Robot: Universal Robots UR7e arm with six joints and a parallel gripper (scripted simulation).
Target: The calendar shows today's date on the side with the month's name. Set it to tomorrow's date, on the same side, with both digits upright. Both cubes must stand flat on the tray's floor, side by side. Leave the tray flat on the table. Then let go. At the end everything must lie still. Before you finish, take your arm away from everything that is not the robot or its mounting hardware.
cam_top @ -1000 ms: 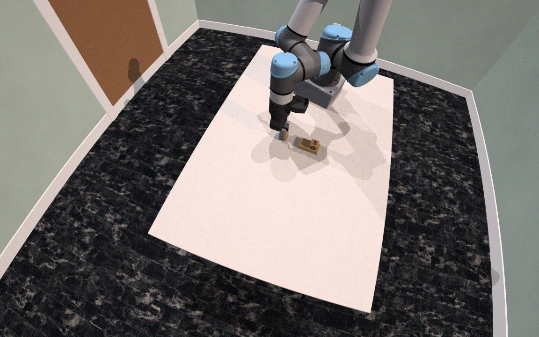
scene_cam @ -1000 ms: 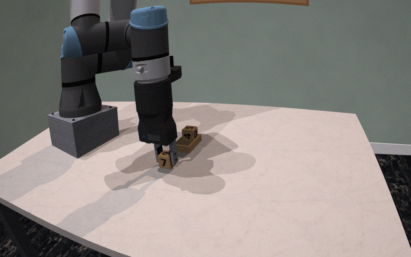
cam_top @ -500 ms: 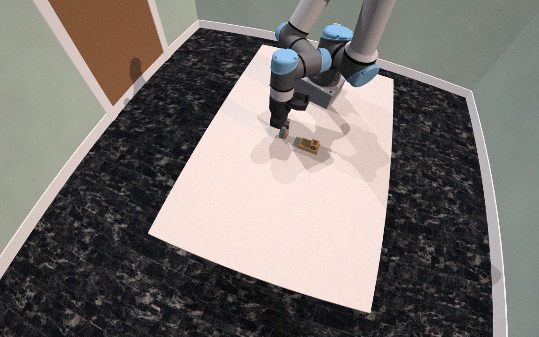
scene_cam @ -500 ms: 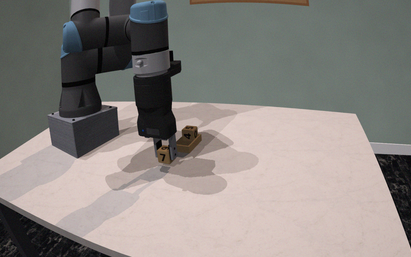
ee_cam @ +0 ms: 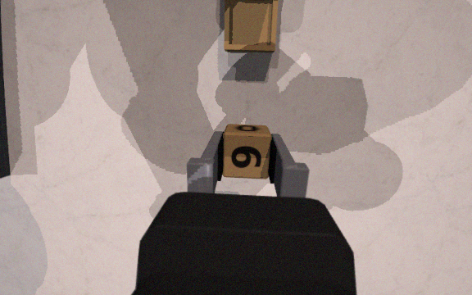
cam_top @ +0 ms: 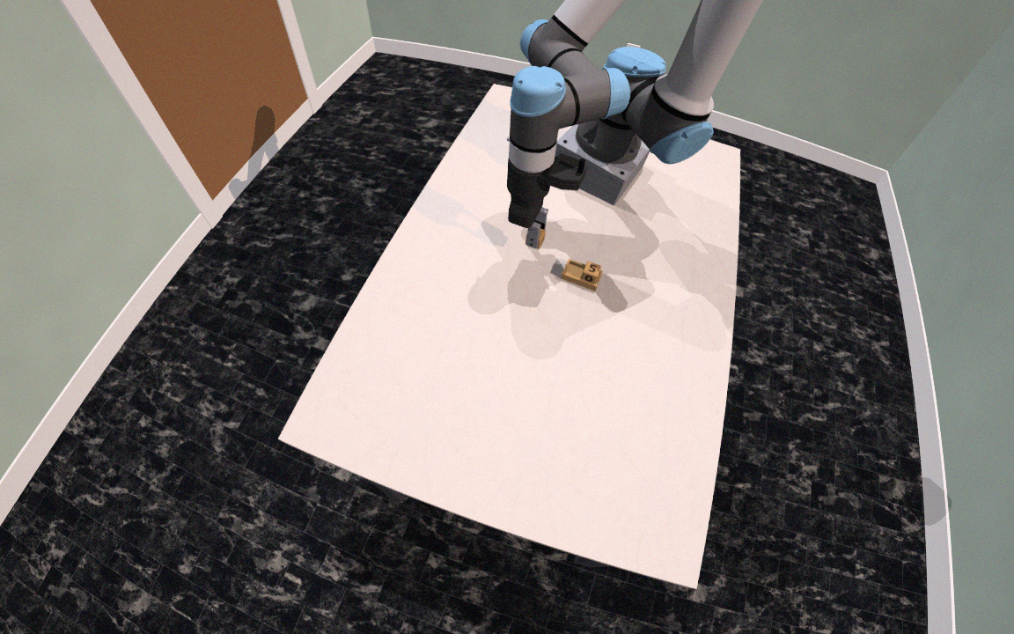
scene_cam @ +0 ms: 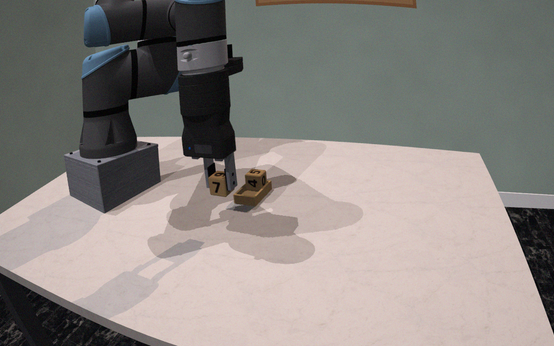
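The wooden calendar tray is 10 cm to the left of my hand, 7 cm below it and 3 cm ahead of it.
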